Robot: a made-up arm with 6 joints.
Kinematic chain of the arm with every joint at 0, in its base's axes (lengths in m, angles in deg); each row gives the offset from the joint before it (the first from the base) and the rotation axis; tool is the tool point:
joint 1: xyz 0 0 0.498 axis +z
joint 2: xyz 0 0 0 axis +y
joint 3: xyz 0 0 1.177 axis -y
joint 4: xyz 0 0 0 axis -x
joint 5: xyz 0.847 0 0 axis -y
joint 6: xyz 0 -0.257 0 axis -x
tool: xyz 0 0 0
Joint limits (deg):
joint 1: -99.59..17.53
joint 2: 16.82..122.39
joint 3: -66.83..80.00
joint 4: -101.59..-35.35
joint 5: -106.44..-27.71
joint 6: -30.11..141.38
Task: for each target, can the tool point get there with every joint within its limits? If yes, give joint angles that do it. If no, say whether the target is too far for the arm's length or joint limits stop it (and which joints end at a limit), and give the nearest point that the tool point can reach.
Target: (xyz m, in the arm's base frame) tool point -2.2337 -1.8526 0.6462
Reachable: no: too far | nearest point -0.5403 -1.9394 0.6330 | short by 1.696 m
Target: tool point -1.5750 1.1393 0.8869
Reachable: no: joint limits stop it (at a limit: joint 1, joint 2, joint 3) | nearest point -0.2517 -0.2449 0.7661 | short by 1.919 m
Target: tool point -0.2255 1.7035 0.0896
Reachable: no: joint limits stop it (at a limit: joint 1, joint 4) | nearest point 0.2687 0.1390 0.0896 | short by 1.641 m
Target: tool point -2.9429 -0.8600 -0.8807
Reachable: no: too far | nearest point -0.4296 -1.2846 -0.8807 | short by 2.549 m
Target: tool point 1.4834 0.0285 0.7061
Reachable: yes | joints 1.13 45.83 18.96 -89.83 -77.52 104.07
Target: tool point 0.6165 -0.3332 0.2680
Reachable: yes | joints -22.77 59.77 -35.16 -74.51 -50.42 73.83
